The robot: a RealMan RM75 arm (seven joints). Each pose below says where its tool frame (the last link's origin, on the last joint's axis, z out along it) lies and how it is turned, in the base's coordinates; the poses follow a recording.
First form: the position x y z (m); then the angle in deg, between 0 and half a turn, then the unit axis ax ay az.
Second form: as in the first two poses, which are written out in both.
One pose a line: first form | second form
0.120, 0.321, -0.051, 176.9, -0.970, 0.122, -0.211 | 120, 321, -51, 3.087, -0.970, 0.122, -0.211
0.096, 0.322, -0.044, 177.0, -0.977, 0.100, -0.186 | 96, 322, -44, 3.089, -0.977, 0.100, -0.186
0.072, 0.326, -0.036, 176.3, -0.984, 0.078, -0.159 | 72, 326, -36, 3.077, -0.984, 0.078, -0.159
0.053, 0.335, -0.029, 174.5, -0.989, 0.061, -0.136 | 53, 335, -29, 3.046, -0.989, 0.061, -0.136
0.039, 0.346, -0.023, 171.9, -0.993, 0.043, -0.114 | 39, 346, -23, 3.000, -0.993, 0.043, -0.114
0.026, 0.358, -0.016, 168.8, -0.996, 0.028, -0.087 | 26, 358, -16, 2.946, -0.996, 0.028, -0.087
